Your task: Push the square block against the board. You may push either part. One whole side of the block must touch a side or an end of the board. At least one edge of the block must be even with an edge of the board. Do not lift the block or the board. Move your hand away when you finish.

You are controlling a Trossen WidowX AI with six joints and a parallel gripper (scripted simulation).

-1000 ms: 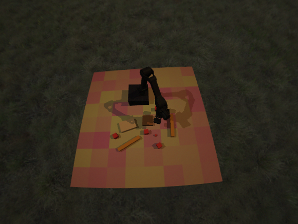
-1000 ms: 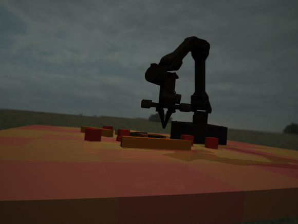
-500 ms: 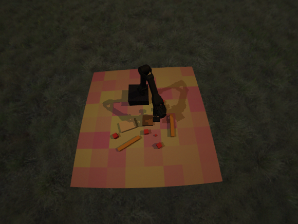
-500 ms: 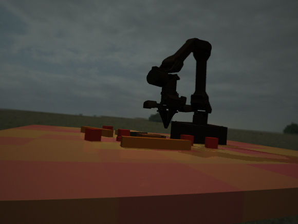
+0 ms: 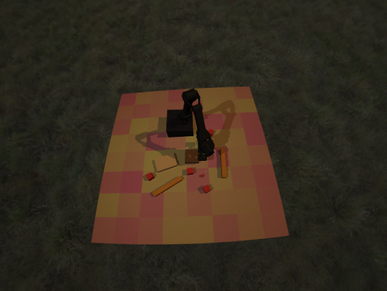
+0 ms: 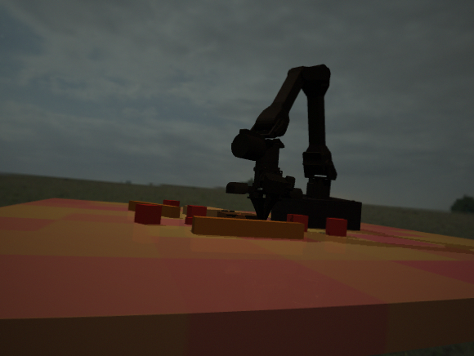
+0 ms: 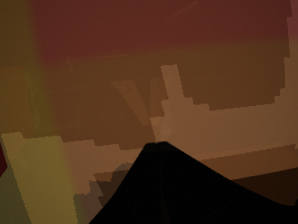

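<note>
My gripper tip is now 270 mm to the left of the flat tan board, 70 mm short of it and 10 mm below it. Also, from my gripper tip: brown square block (80 mm to the right, 30 mm ahead, 10 mm above).
</note>
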